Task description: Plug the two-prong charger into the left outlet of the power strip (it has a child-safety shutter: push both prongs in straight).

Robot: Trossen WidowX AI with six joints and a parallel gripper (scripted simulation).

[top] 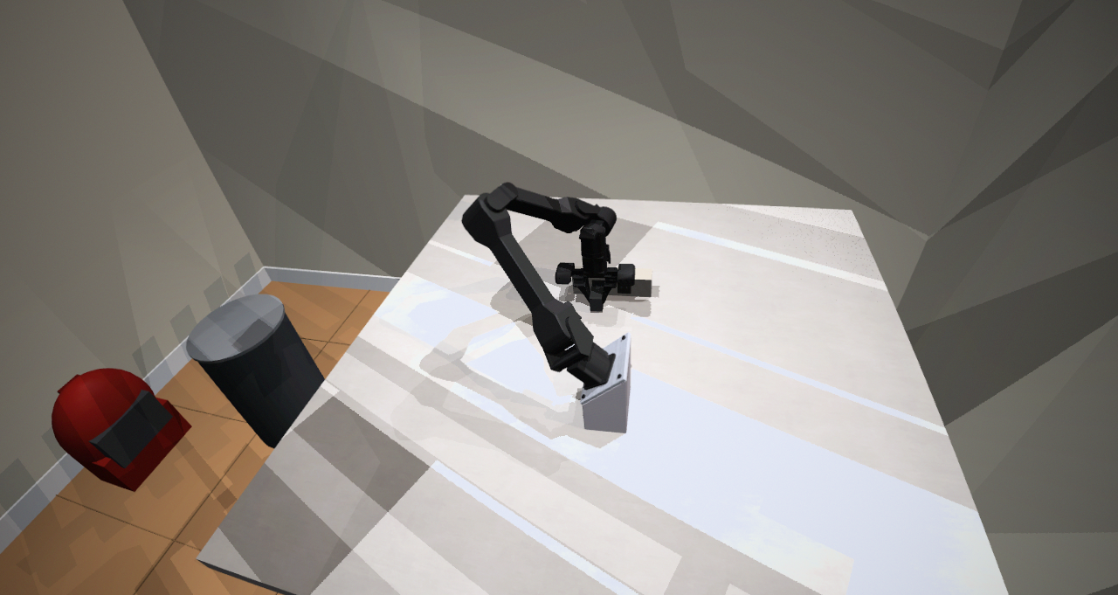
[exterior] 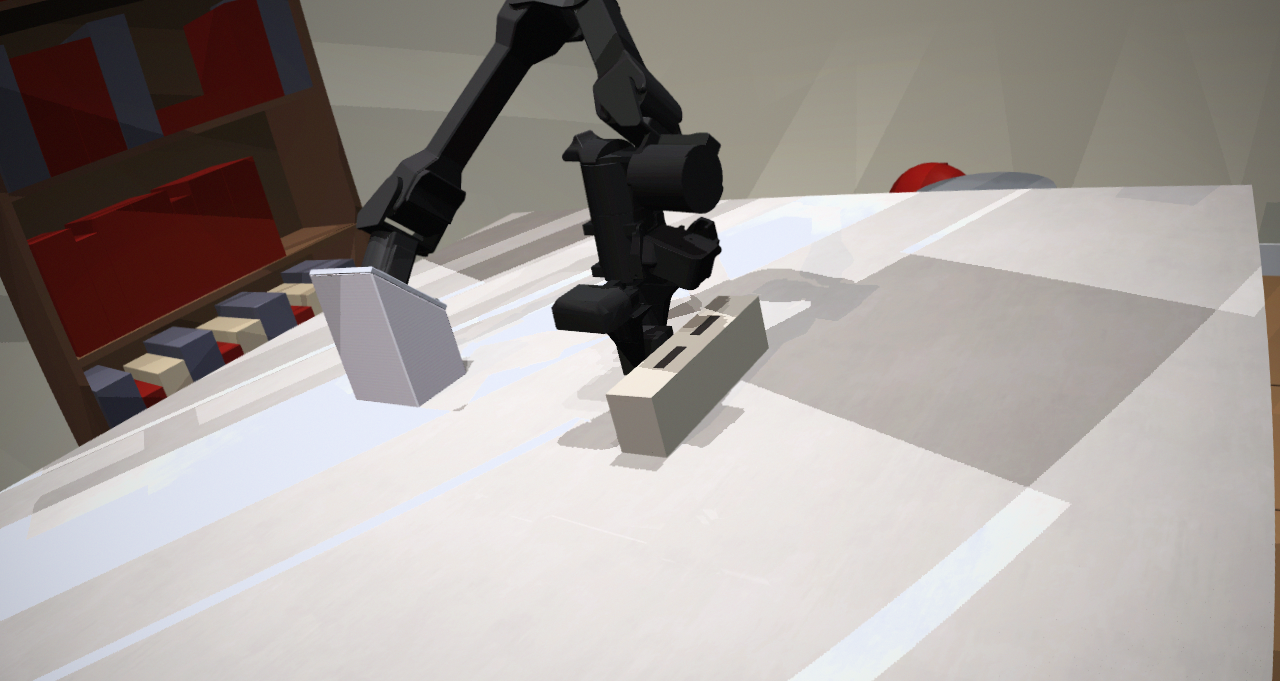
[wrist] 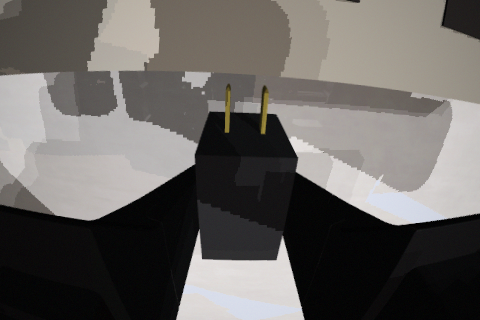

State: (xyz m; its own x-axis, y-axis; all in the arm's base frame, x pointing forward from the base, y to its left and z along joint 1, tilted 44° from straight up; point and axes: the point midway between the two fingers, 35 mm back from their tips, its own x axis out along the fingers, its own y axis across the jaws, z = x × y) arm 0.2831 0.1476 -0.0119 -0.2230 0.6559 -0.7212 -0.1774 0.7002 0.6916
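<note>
The black two-prong charger is 20 mm ahead of my gripper tip and 10 mm above it.
</note>
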